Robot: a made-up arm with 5 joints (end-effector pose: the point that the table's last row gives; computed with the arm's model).
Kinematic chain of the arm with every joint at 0, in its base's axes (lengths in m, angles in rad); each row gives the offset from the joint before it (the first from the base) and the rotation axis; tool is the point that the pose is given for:
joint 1: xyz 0 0 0.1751 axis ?
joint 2: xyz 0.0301 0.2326 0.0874 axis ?
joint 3: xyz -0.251 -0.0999 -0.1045 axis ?
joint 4: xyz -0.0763 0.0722 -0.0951 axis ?
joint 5: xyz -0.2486 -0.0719 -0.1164 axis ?
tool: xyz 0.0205 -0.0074 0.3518
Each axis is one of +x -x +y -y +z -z.
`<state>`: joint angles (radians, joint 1 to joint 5).
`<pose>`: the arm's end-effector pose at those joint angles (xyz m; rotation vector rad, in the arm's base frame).
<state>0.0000 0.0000 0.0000 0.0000 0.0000</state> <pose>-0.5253 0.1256 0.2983 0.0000 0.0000 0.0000</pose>
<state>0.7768 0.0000 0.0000 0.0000 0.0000</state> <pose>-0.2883 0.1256 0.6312 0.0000 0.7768 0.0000</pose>
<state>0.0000 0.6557 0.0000 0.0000 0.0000</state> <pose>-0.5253 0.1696 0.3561 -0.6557 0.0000 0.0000</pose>
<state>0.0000 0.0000 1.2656 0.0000 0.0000</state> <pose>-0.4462 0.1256 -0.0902 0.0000 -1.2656 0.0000</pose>
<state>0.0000 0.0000 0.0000 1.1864 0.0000</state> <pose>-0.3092 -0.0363 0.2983 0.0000 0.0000 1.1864</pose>
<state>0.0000 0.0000 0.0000 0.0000 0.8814</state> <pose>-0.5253 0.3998 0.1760 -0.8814 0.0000 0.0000</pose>
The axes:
joint 1: +y
joint 2: -x
joint 3: -y
joint 4: +z
joint 5: -x

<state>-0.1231 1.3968 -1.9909 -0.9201 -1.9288</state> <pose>-0.3460 0.7300 0.3982 -0.4409 -0.8149 -1.7512</pose>
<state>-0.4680 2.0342 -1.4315 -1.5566 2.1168</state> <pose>-0.5407 -0.1357 -0.0492 0.2924 -1.5009 1.3205</pose>
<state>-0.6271 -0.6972 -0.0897 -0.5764 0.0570</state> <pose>-0.5074 0.2288 0.0112 0.7245 -0.2970 -0.3025</pose>
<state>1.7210 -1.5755 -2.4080 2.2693 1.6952</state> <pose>-0.2493 0.0594 0.4969 2.0959 -0.1902 -0.9894</pose>
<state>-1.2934 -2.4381 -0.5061 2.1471 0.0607</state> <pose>-0.0073 0.3941 0.1060 -0.4306 1.4456 -1.4885</pose>
